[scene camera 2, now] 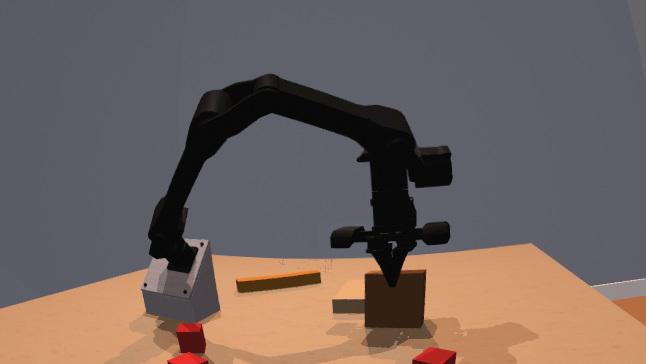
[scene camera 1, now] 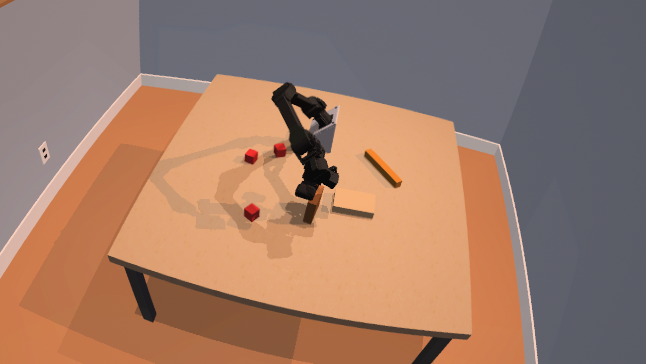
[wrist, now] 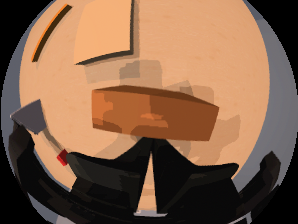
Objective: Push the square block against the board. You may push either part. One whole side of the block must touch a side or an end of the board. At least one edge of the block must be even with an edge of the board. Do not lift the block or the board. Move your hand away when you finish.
Labels:
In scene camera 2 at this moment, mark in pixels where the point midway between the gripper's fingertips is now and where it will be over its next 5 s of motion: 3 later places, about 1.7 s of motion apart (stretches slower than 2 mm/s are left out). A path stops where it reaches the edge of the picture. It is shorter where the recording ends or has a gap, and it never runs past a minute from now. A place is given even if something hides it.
My gripper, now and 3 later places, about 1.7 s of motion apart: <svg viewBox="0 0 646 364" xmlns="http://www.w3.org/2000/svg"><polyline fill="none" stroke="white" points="392,287 394,284 395,262 402,293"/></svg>

